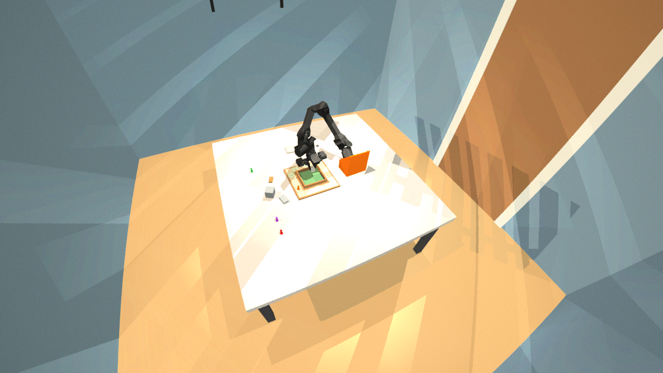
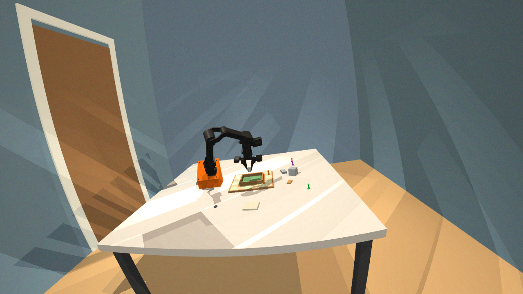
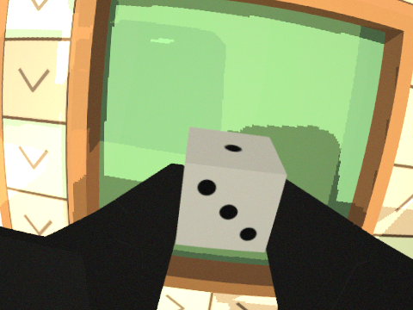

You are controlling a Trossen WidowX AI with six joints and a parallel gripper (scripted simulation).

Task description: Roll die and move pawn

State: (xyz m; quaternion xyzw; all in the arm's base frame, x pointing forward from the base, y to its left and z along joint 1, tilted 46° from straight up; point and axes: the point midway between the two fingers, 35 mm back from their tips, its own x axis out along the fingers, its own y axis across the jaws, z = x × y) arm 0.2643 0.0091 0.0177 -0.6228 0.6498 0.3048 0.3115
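The orange pawn is 12 cm ahead of my gripper tip, 6 cm to the left of it and 6 cm below it. Also, from my gripper tip: green dice tray: 1 cm ahead, 1 cm to the right, 8 cm below; grey flat piece: 23 cm ahead, 10 cm to the left, 8 cm below; white die: right at my gripper tip.
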